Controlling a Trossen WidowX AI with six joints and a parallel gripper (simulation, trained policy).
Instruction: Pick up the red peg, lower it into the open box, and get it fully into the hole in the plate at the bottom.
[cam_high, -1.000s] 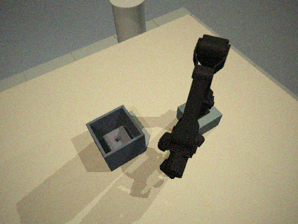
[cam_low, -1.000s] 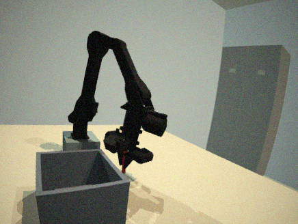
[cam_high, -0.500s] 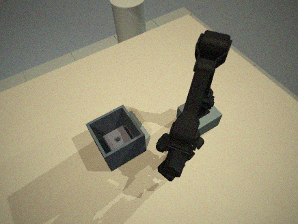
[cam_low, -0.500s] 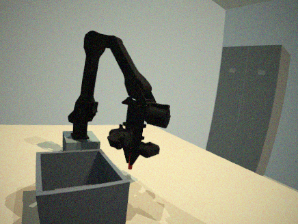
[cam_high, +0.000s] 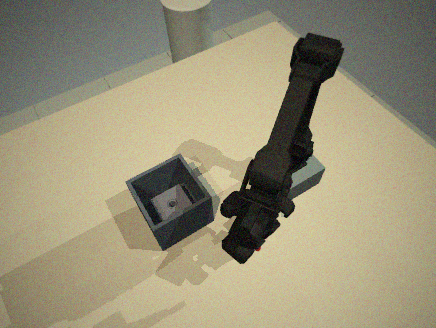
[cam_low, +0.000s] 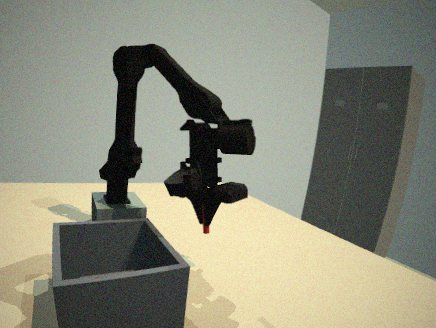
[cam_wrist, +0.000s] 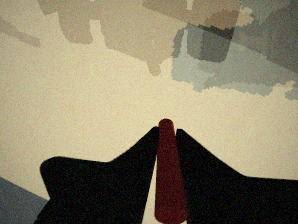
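Right now my gripper tip is 22 cm to the left of the light grey plate, 12 cm short of it and 5 cm above it. The rest, counted from my gripper tip: red peg 2 cm above.
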